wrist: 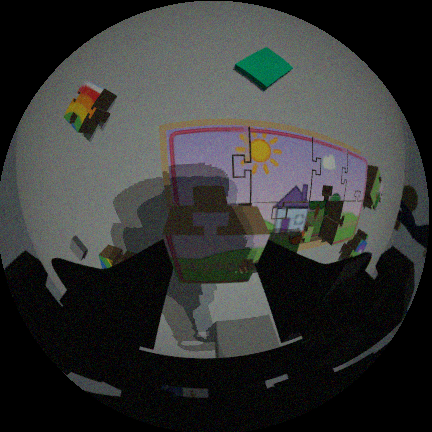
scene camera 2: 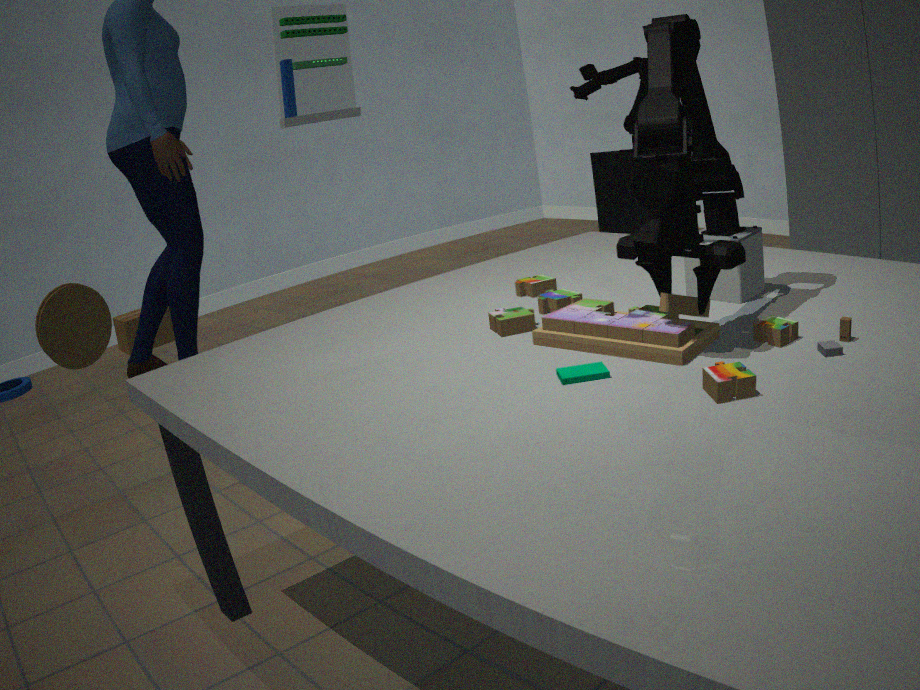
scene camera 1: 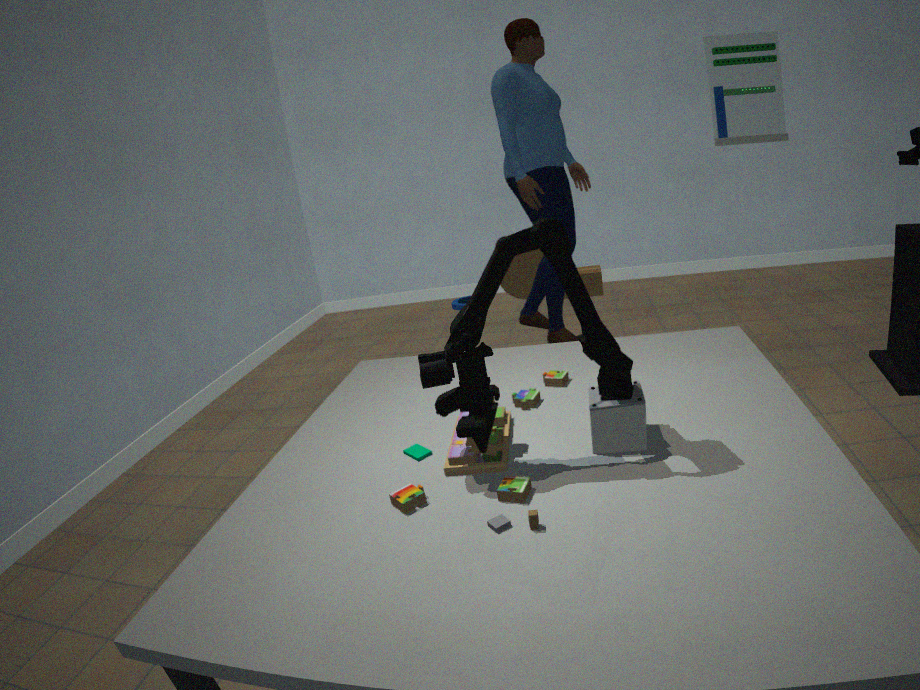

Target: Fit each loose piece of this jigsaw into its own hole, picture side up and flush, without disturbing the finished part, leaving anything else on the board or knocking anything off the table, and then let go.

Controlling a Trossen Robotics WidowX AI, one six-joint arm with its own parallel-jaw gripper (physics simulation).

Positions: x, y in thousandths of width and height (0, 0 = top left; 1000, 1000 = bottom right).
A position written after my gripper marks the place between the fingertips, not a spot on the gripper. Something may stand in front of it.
Note:
I see my gripper (scene camera 2: 744, 451) and a jigsaw board (scene camera 2: 767, 482).
My gripper also shows in the wrist view (wrist: 494, 554) and in scene camera 1 (scene camera 1: 528, 646). The jigsaw board is seen too in the wrist view (wrist: 487, 281) and in scene camera 1 (scene camera 1: 527, 672).

